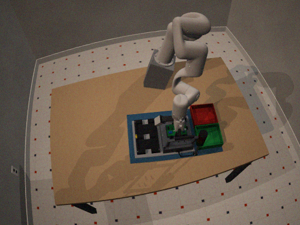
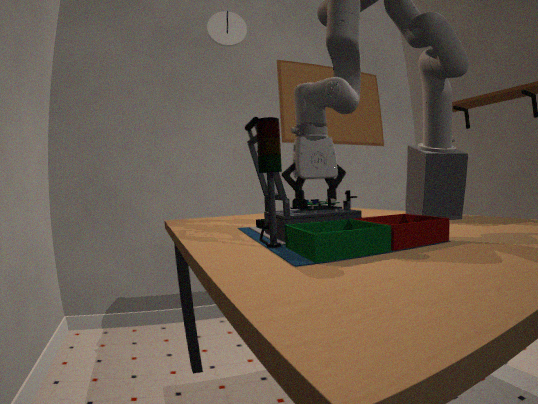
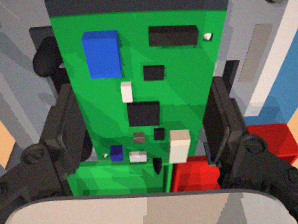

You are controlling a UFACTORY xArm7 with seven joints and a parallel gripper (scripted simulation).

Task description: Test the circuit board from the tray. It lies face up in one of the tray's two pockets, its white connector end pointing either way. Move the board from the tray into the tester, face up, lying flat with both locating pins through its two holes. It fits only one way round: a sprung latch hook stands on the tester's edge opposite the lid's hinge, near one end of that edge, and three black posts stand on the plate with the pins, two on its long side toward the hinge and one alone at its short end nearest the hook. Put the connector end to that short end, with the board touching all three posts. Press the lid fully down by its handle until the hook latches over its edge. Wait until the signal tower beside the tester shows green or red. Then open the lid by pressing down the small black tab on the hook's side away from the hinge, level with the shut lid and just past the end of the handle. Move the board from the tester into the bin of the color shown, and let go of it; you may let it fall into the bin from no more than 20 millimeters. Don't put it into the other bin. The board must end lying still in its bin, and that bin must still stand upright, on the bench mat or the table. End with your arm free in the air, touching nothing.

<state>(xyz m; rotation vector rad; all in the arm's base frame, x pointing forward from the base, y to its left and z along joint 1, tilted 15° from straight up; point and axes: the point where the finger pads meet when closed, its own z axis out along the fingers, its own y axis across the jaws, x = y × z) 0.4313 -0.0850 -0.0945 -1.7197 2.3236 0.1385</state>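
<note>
Right now my hand is right at the green circuit board. The rest, counted from my hand: green bin 180 mm to the left, 100 mm ahead, 70 mm below; latch hook 70 mm to the left, 40 mm behind; tester lid 120 mm ahead, 100 mm above, 30 mm to the right.
</note>
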